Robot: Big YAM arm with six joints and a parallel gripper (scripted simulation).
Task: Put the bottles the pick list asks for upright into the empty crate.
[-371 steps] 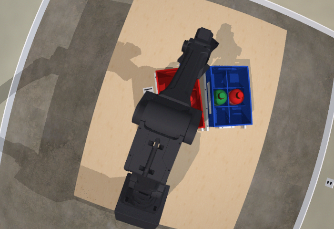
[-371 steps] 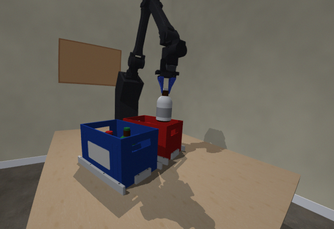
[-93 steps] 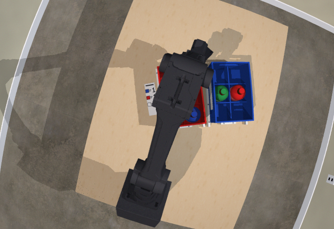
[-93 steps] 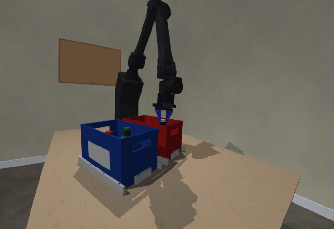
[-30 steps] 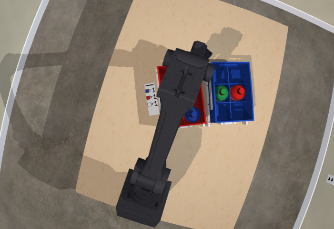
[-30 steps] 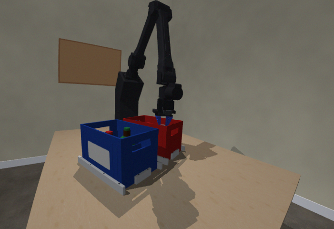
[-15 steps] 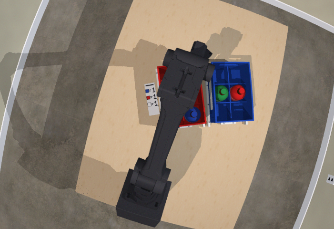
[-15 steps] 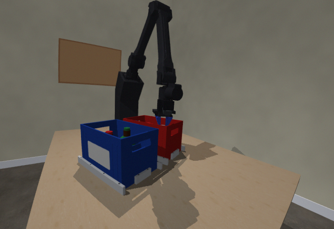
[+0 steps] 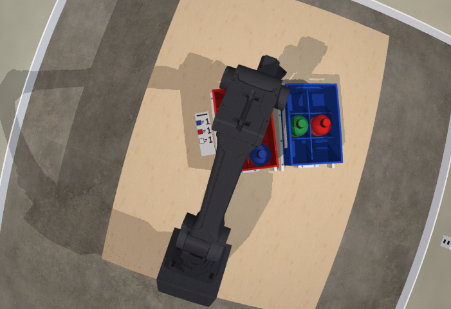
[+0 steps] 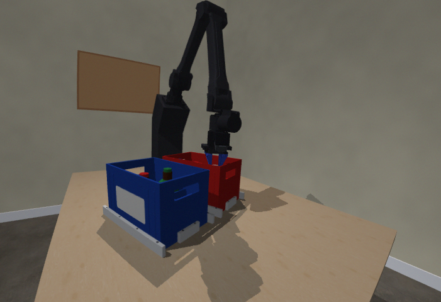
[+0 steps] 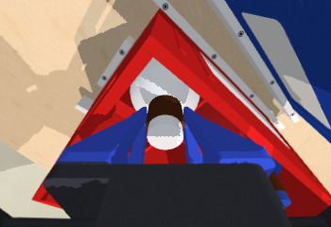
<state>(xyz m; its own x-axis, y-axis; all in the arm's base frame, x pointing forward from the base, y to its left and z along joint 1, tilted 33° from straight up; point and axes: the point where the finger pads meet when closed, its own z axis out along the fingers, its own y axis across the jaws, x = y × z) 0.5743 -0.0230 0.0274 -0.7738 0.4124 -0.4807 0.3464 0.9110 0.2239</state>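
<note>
The white-label bottle lies 60 mm below my hand. The rest, counted from my hand: red crate: 100 mm behind, 60 mm below; then green-label bottle: 170 mm to the right, 60 mm below, 20 mm behind; then blue-label bottle: 160 mm behind, 70 mm to the right, 60 mm below.
</note>
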